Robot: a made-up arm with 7 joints. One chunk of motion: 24 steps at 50 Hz.
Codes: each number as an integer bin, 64 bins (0 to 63) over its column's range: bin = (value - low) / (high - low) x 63, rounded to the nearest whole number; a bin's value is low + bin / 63 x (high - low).
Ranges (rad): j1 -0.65..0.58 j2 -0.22..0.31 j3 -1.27..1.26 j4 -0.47..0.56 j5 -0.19..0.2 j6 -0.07..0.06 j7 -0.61..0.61
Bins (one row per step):
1: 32 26 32 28 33 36 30
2: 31 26 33 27 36 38 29
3: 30 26 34 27 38 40 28
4: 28 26 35 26 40 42 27
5: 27 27 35 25 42 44 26
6: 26 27 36 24 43 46 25
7: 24 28 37 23 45 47 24
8: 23 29 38 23 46 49 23
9: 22 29 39 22 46 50 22
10: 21 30 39 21 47 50 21
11: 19 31 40 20 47 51 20
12: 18 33 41 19 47 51 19
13: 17 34 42 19 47 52 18
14: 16 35 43 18 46 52 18
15: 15 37 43 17 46 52 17
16: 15 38 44 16 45 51 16
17: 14 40 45 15 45 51 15
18: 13 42 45 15 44 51 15
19: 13 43 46 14 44 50 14
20: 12 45 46 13 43 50 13
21: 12 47 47 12 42 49 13
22: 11 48 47 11 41 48 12
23: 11 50 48 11 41 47 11
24: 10 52 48 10 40 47 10
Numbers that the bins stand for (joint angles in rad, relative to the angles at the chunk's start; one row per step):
1: -0.0252 -0.0013 0.0151 -0.0122 0.0143 0.0043 -0.0290
2: -0.0448 -0.0013 0.0552 -0.0286 0.0329 0.0084 -0.0484
3: -0.0643 -0.0013 0.0954 -0.0286 0.0452 0.0125 -0.0678
4: -0.1033 -0.0013 0.1356 -0.0449 0.0576 0.0167 -0.0871
5: -0.1229 0.0071 0.1356 -0.0613 0.0700 0.0208 -0.1065
6: -0.1424 0.0071 0.1757 -0.0776 0.0762 0.0249 -0.1259
7: -0.1814 0.0156 0.2159 -0.0940 0.0886 0.0270 -0.1452
8: -0.2010 0.0240 0.2560 -0.0940 0.0948 0.0311 -0.1646
9: -0.2205 0.0240 0.2962 -0.1103 0.0948 0.0332 -0.1840
10: -0.2400 0.0324 0.2962 -0.1267 0.1010 0.0332 -0.2033
11: -0.2790 0.0408 0.3363 -0.1430 0.1010 0.0352 -0.2227
12: -0.2986 0.0576 0.3765 -0.1594 0.1010 0.0352 -0.2421
13: -0.3181 0.0660 0.4167 -0.1594 0.1010 0.0373 -0.2614
14: -0.3376 0.0744 0.4568 -0.1757 0.0948 0.0373 -0.2614
15: -0.3571 0.0913 0.4568 -0.1921 0.0948 0.0373 -0.2808
16: -0.3571 0.0997 0.4970 -0.2084 0.0886 0.0352 -0.3002
17: -0.3767 0.1165 0.5371 -0.2248 0.0886 0.0352 -0.3195
18: -0.3962 0.1333 0.5371 -0.2248 0.0824 0.0352 -0.3195
19: -0.3962 0.1417 0.5773 -0.2411 0.0824 0.0332 -0.3389
20: -0.4157 0.1586 0.5773 -0.2575 0.0762 0.0332 -0.3583
21: -0.4157 0.1754 0.6175 -0.2738 0.0700 0.0311 -0.3583
22: -0.4352 0.1838 0.6175 -0.2902 0.0638 0.0290 -0.3776
23: -0.4352 0.2006 0.6576 -0.2902 0.0638 0.0270 -0.3970
24: -0.4548 0.2175 0.6576 -0.3065 0.0576 0.0270 -0.4163

